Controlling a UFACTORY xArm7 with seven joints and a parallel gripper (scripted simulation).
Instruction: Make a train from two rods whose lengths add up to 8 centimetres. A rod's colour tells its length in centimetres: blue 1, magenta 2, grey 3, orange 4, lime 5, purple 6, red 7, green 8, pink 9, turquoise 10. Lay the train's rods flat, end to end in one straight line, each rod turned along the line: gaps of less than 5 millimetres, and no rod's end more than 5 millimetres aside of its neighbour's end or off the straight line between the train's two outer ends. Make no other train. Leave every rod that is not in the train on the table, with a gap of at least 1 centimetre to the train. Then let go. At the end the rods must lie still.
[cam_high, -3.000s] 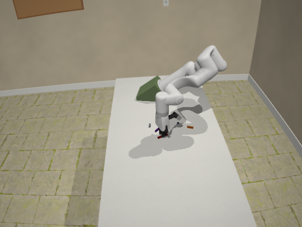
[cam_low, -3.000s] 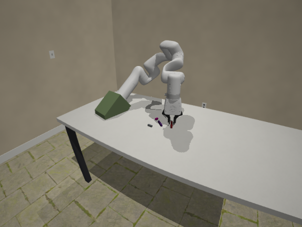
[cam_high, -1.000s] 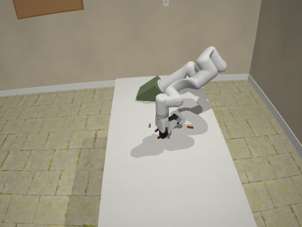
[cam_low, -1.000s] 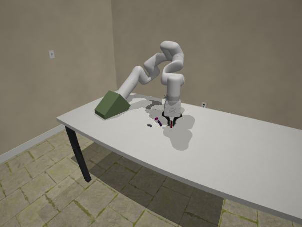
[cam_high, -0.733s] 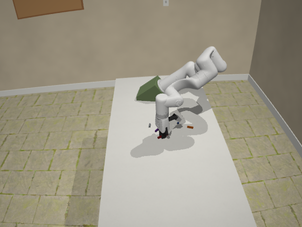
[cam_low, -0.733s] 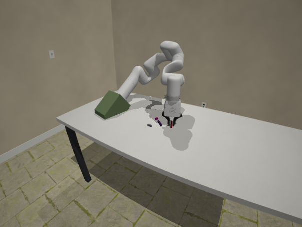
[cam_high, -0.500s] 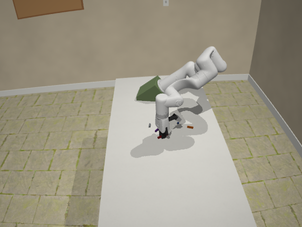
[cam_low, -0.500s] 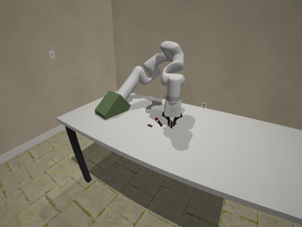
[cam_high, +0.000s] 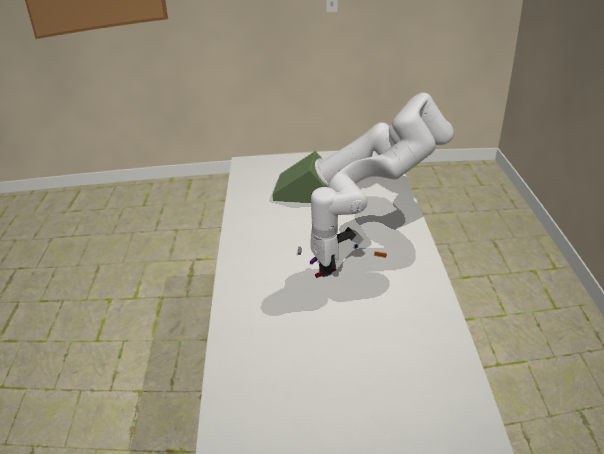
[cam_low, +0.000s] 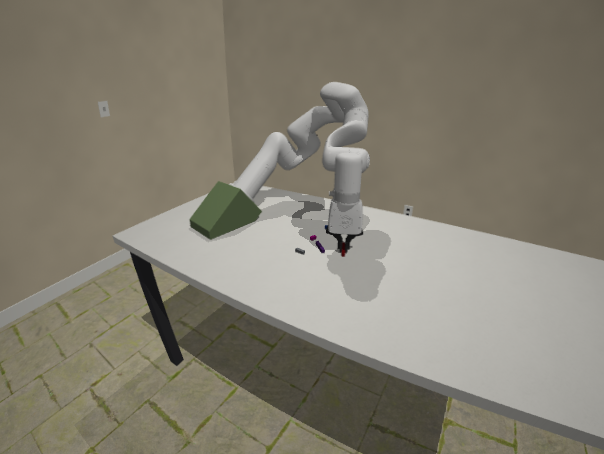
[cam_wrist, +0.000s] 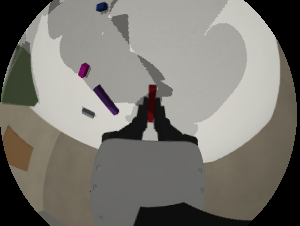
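My gripper is now 20 mm above the red rod. From my hand the other things lie so: magenta rod 120 mm behind, 20 mm below; grey rod 100 mm to the right, 100 mm behind, 20 mm below; purple rod 70 mm behind, 40 mm to the right, 20 mm below.
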